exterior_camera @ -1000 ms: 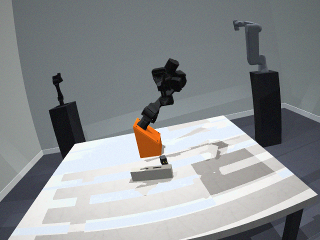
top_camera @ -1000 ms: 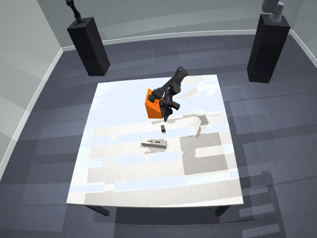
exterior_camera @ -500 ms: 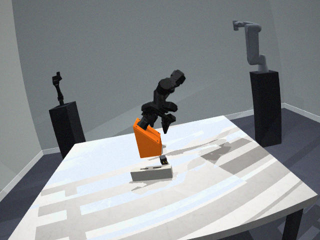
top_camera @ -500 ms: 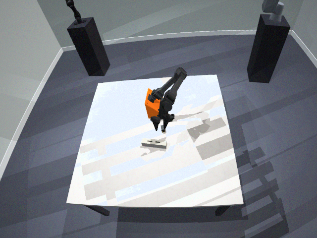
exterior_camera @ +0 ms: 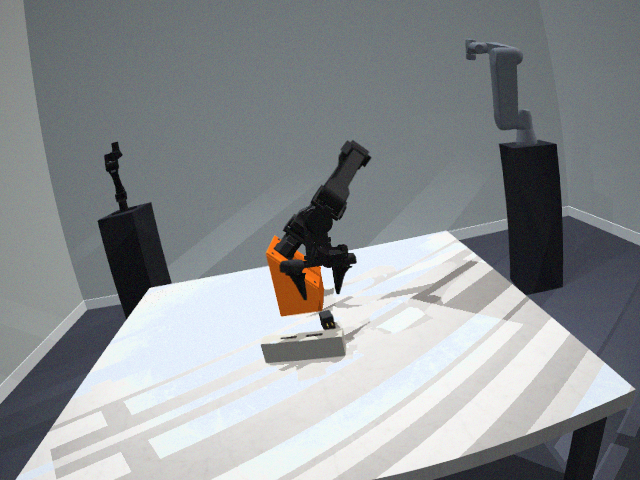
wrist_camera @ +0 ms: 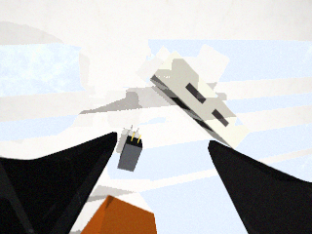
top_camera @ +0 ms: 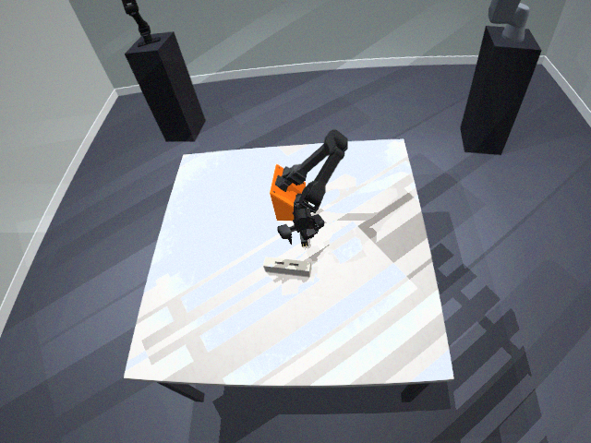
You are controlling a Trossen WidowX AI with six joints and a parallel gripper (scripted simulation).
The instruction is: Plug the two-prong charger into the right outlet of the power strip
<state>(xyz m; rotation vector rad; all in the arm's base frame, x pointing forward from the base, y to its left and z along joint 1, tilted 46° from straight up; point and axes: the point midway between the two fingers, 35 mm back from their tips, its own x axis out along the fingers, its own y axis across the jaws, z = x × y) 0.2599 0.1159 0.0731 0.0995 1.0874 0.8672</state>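
The grey two-prong charger is 6 cm behind my gripper tip, 1 cm to the right of it and 10 cm below it.
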